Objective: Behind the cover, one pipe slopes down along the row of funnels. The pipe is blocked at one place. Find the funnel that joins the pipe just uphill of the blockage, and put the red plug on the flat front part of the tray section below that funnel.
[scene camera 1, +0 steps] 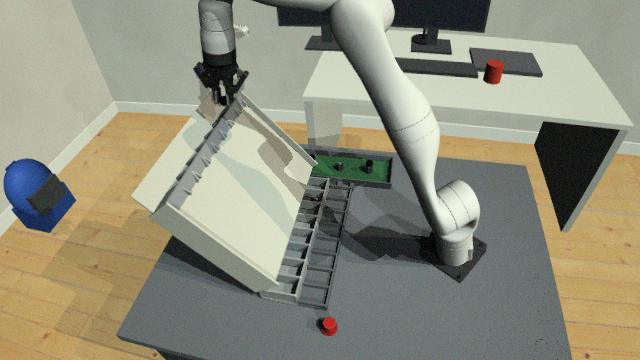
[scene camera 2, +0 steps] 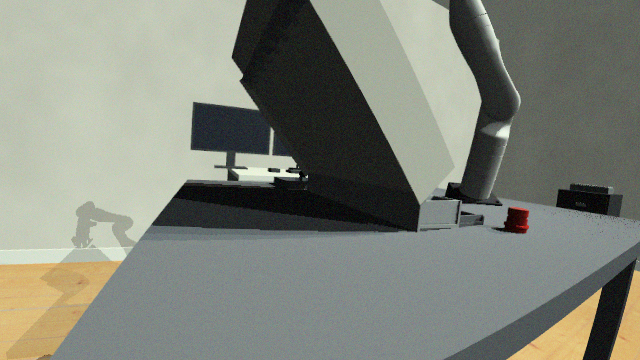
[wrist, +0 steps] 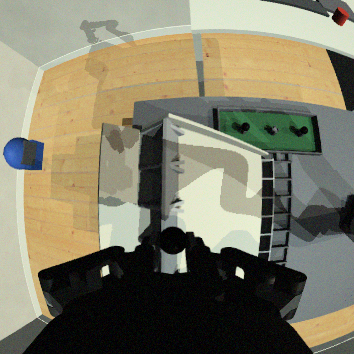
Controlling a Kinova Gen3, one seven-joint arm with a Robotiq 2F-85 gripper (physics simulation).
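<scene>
My gripper points down, shut on a black ball, above the row of funnels at the top of the cover. The cream cover slopes down to the sectioned tray. The gripper hides the near funnels in the wrist view. The pipe and its blockage are hidden. The red plug stands on the table off the tray's near end; it does not show in the wrist view.
A green-bottomed tray with dark pieces stands past the sectioned tray's far end. A cream panel slopes behind the funnels. A white desk with monitors and a red cylinder stands beyond the table.
</scene>
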